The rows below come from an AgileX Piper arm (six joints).
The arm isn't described. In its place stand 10 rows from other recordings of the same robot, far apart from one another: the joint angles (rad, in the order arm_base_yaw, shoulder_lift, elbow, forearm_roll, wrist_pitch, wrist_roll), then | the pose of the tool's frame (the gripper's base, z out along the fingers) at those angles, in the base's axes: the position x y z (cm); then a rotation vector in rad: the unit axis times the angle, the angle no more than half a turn.
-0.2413, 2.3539, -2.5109, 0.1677, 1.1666, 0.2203 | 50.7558 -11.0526 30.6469 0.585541 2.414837 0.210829
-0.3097, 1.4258, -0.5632, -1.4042, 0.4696, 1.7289 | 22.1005 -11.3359 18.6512 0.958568 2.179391 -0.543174
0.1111, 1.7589, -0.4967, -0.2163, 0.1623, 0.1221 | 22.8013 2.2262 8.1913 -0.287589 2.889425 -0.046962
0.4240, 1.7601, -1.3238, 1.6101, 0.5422, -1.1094 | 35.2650 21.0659 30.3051 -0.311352 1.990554 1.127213
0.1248, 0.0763, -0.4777, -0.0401, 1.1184, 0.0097 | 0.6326 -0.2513 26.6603 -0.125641 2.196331 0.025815
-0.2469, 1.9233, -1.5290, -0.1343, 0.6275, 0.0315 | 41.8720 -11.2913 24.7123 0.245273 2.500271 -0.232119
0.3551, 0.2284, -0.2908, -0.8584, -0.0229, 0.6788 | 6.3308 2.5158 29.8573 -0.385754 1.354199 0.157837
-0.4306, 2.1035, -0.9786, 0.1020, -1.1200, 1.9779 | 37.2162 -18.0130 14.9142 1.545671 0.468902 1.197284
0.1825, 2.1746, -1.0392, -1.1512, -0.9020, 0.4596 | 37.1399 13.4847 9.2860 -1.074058 1.708339 0.657443
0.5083, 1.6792, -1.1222, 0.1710, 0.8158, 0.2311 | 28.1497 16.9740 21.9191 -0.258045 2.896044 0.342500
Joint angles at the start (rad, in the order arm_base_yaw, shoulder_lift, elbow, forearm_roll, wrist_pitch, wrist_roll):
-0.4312 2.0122 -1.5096 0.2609 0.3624 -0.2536
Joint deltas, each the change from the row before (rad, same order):
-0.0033 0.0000 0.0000 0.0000 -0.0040 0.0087
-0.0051 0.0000 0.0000 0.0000 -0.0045 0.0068
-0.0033 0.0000 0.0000 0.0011 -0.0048 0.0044
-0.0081 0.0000 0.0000 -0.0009 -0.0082 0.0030
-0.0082 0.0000 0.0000 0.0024 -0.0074 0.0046
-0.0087 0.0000 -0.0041 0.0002 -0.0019 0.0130
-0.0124 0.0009 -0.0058 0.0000 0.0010 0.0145
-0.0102 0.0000 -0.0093 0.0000 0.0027 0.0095
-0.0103 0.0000 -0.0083 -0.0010 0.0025 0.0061
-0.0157 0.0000 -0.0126 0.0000 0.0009 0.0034
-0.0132 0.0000 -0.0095 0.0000 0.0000 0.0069
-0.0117 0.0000 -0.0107 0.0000 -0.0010 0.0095
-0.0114 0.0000 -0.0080 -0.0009 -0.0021 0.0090
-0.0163 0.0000 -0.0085 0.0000 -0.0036 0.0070
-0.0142 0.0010 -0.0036 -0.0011 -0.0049 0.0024
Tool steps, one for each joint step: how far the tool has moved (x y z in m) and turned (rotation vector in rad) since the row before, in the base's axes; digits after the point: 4 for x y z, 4 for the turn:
-0.0004 -0.0016 0.0002 0.0040 -0.0052 -0.0102
-0.0007 -0.0023 0.0003 0.0024 -0.0053 -0.0108
-0.0004 -0.0016 0.0003 0.0015 -0.0054 -0.0079
-0.0012 -0.0038 0.0005 -0.0029 -0.0071 -0.0117
-0.0012 -0.0037 0.0005 0.0013 -0.0082 -0.0140
-0.0011 -0.0040 0.0014 0.0064 -0.0086 -0.0179
-0.0018 -0.0055 0.0013 0.0084 -0.0074 -0.0218
-0.0011 -0.0047 0.0027 0.0038 -0.0086 -0.0158
-0.0013 -0.0047 0.0024 0.0009 -0.0066 -0.0133
-0.0020 -0.0072 0.0038 -0.0033 -0.0113 -0.0177
-0.0019 -0.0060 0.0030 0.0001 -0.0103 -0.0176
-0.0015 -0.0055 0.0034 0.0007 -0.0130 -0.0180
-0.0018 -0.0052 0.0026 0.0003 -0.0110 -0.0172
-0.0030 -0.0073 0.0029 -0.0017 -0.0124 -0.0215
-0.0030 -0.0062 0.0010 -0.0035 -0.0062 -0.0165

